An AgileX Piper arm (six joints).
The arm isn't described. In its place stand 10 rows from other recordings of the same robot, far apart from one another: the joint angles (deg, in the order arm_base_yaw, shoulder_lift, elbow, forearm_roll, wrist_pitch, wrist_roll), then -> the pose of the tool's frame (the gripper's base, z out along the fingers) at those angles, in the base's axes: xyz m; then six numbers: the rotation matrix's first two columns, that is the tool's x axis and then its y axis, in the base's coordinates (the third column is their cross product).
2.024, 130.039, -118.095, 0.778, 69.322, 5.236 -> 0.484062 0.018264 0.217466 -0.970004 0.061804 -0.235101 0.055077 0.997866 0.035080
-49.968, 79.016, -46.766, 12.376, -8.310, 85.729 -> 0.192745 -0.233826 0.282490 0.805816 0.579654 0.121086 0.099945 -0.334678 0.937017
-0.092, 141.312, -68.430, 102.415, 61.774, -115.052 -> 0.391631 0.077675 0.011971 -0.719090 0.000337 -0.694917 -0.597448 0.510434 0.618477
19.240, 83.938, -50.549, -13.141, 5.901, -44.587 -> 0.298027 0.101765 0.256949 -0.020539 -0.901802 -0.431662 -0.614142 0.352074 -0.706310
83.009, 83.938, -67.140, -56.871, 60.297, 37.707 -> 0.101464 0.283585 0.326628 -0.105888 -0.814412 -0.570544 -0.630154 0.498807 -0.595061
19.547, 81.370, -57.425, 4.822, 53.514, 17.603 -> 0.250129 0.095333 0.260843 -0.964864 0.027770 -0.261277 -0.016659 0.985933 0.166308
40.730, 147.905, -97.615, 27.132, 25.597, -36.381 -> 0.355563 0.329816 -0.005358 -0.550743 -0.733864 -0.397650 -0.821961 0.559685 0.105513
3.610, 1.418, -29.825, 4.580, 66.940, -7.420 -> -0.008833 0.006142 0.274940 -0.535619 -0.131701 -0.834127 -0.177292 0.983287 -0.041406
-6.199, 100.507, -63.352, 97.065, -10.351, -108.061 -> 0.384140 -0.058046 0.229420 -0.586048 -0.123171 -0.800860 0.146174 0.956092 -0.254012
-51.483, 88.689, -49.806, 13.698, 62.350, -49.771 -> 0.166856 -0.178988 0.196097 -0.984465 0.159757 -0.072846 0.140564 0.965713 0.218265
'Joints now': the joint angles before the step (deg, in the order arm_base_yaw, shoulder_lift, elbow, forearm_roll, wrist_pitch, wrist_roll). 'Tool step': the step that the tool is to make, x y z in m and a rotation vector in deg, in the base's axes. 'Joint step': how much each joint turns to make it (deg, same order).
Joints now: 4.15, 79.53, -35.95, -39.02, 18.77, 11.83
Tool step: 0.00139, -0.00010, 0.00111, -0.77, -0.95, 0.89
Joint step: 0.00, 0.00, 0.00, -2.55, -0.79, 1.41
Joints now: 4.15, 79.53, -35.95, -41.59, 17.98, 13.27
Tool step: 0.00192, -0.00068, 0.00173, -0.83, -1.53, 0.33
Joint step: 0.00, 0.00, 0.00, -4.90, -0.83, 4.16
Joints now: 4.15, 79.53, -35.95, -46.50, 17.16, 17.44
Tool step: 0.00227, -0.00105, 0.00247, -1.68, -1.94, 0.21
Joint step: 0.21, 0.00, 0.00, -8.35, -0.27, 7.24
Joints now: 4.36, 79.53, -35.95, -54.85, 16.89, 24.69
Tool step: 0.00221, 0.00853, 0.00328, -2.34, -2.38, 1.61
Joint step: 2.77, 0.00, 0.00, -11.13, 1.13, 10.32
